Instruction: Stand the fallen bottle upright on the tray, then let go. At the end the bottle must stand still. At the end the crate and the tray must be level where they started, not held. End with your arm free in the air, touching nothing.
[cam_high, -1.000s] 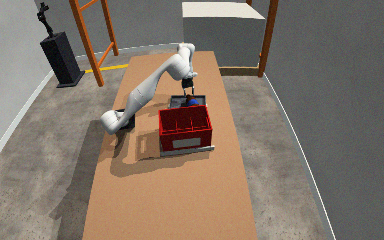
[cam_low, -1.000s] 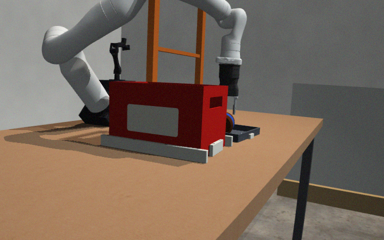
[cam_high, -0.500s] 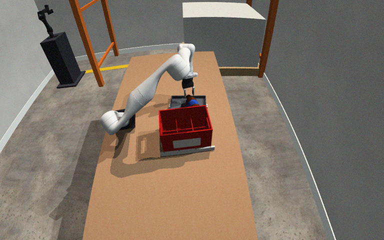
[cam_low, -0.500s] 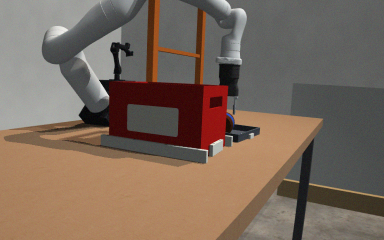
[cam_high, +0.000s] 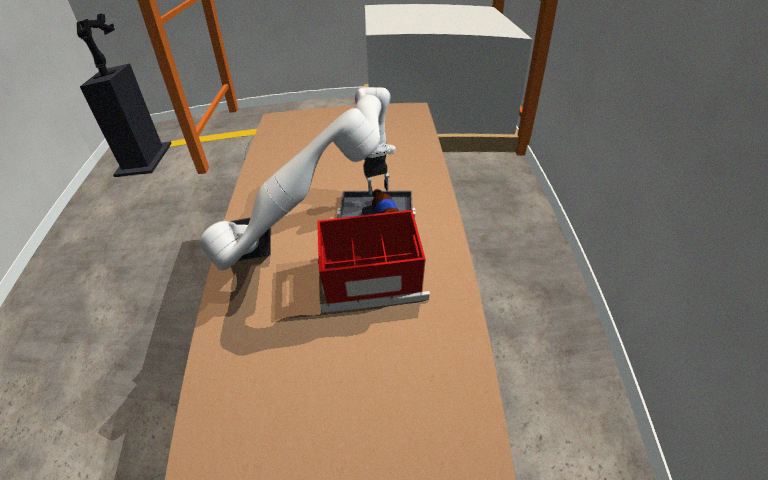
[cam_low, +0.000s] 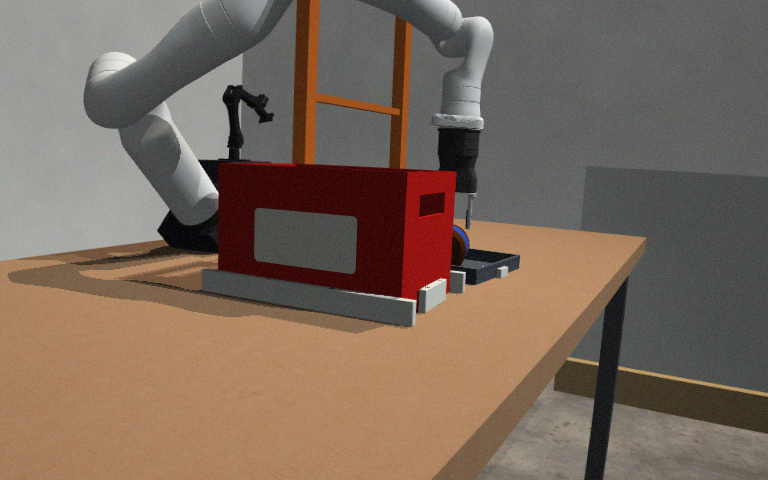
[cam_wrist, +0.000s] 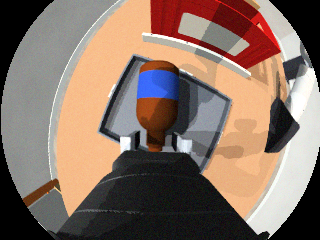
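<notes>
The brown bottle is 20 mm ahead of my hand, 50 mm to the right of it and 40 mm below it. The rest, counted from my hand: dark grey tray 10 mm behind, 50 mm to the right, 70 mm below; then red crate 20 mm behind, 320 mm to the right.
</notes>
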